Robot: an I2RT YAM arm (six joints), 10 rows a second.
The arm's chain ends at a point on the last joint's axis. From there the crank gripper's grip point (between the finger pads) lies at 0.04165 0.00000 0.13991 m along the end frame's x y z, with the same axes.
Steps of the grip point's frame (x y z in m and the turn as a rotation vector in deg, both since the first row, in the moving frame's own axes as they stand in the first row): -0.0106 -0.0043 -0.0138 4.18 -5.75 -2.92; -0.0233 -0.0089 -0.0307 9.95 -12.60 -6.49; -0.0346 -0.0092 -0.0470 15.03 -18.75 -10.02; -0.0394 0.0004 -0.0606 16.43 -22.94 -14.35; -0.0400 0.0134 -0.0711 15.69 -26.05 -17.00; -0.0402 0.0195 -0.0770 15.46 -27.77 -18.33; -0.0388 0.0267 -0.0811 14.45 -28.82 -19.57; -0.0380 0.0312 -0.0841 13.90 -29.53 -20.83; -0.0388 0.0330 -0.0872 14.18 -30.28 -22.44
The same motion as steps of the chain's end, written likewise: 0.0039 0.0078 -0.0168 4.18 -5.75 -2.92; 0.0096 0.0187 -0.0339 9.95 -12.60 -6.49; 0.0156 0.0311 -0.0471 15.03 -18.75 -10.02; 0.0232 0.0439 -0.0584 16.43 -22.94 -14.35; 0.0312 0.0544 -0.0681 15.69 -26.05 -17.00; 0.0357 0.0593 -0.0733 15.46 -27.77 -18.33; 0.0398 0.0637 -0.0775 14.45 -28.82 -19.57; 0.0427 0.0665 -0.0804 13.90 -29.53 -20.83; 0.0444 0.0686 -0.0826 14.18 -30.28 -22.44
